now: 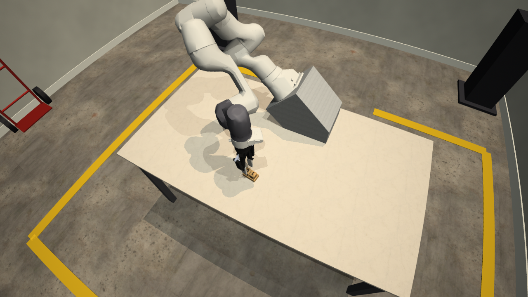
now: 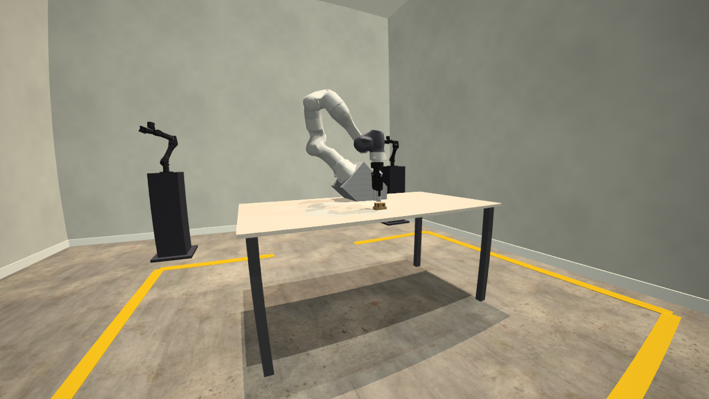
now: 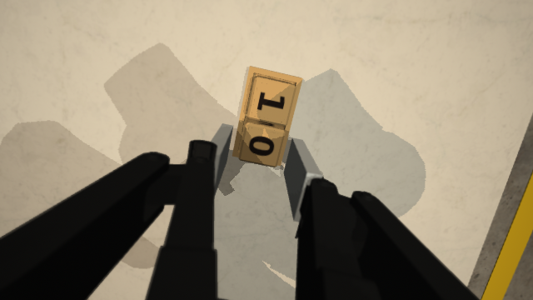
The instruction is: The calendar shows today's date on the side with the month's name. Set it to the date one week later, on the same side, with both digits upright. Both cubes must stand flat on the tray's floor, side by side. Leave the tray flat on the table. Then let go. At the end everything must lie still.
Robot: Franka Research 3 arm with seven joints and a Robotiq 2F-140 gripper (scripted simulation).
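Right now the wooden digit cube is 60 mm below my hand. The rest, counted from my hand: wooden tray: 70 mm below, 20 mm to the left.
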